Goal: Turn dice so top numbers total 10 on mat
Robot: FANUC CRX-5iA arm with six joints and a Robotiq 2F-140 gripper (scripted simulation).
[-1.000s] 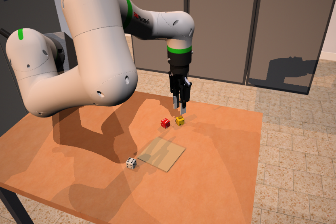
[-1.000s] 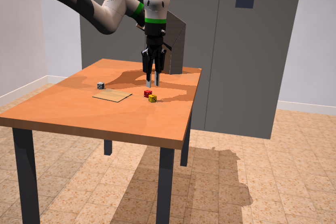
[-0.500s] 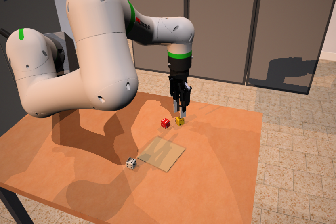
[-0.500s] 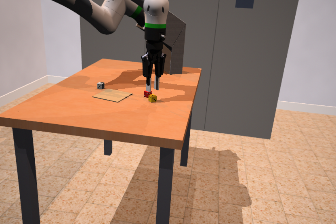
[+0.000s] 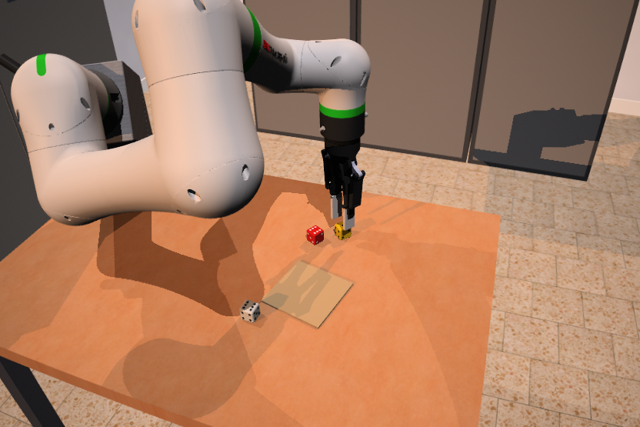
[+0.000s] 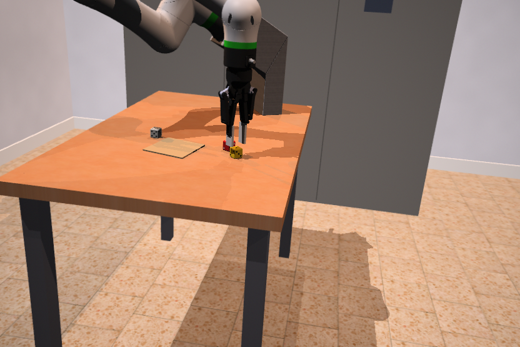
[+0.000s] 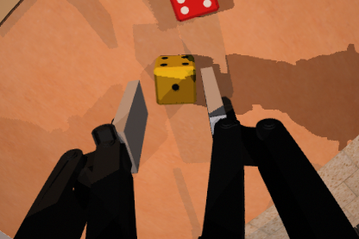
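My gripper is now 6 cm above the yellow die. From my hand the other things lie so: white die 14 cm behind, 28 cm to the right, 6 cm below; then tan mat 4 cm behind, 20 cm to the right, 7 cm below; then red die 6 cm behind, 3 cm to the right, 6 cm below.
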